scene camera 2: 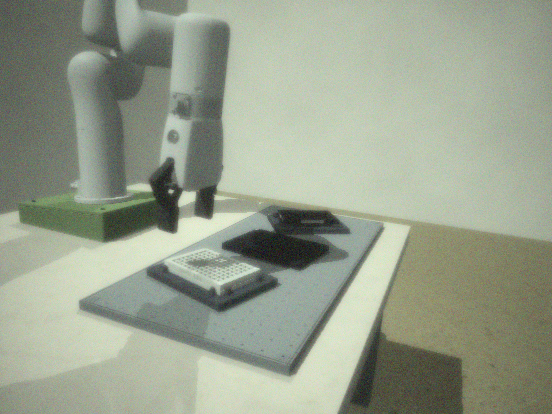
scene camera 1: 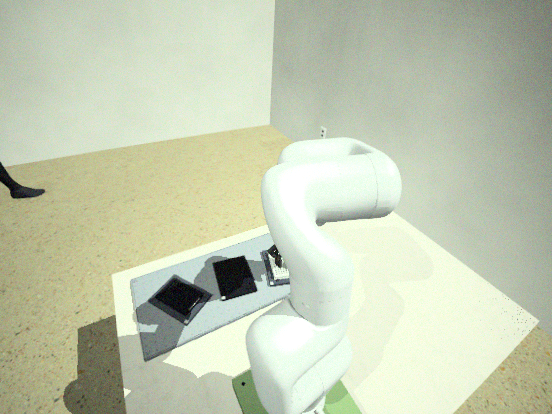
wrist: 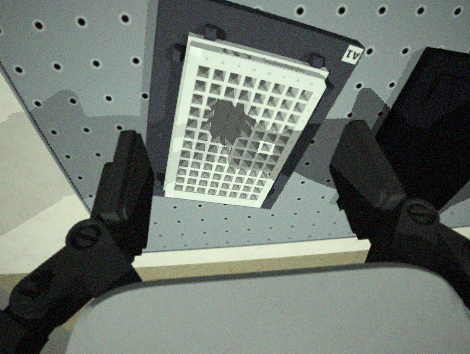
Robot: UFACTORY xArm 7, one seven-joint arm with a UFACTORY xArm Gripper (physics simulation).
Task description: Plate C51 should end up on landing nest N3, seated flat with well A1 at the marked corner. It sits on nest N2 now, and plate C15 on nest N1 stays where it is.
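Note:
A white 96-well plate [scene camera 1: 281,274] [scene camera 2: 220,270] [wrist: 200,165] lies on a dark nest [scene camera 2: 217,300] [wrist: 167,100] with corner posts. An A1 label [wrist: 351,54] marks one nest corner. My gripper [scene camera 2: 186,224] [wrist: 244,148] is open and empty, above and apart from the white plate, with one finger off each long side in the wrist view. A flat black piece [scene camera 1: 234,277] [scene camera 2: 275,247] [wrist: 430,110] is in the middle. A black piece [scene camera 1: 181,296] sits in a dark, turned nest [scene camera 2: 320,230] at the far end. Plate and nest numbers cannot be read.
The nests stand on a grey perforated board [scene camera 1: 200,332] [scene camera 2: 260,345] [wrist: 110,65] on a pale table [scene camera 1: 425,340] [scene camera 2: 60,330]. The arm's green base block [scene camera 1: 245,395] [scene camera 2: 65,220] stands beside the board. The arm hides part of the white plate in scene camera 1.

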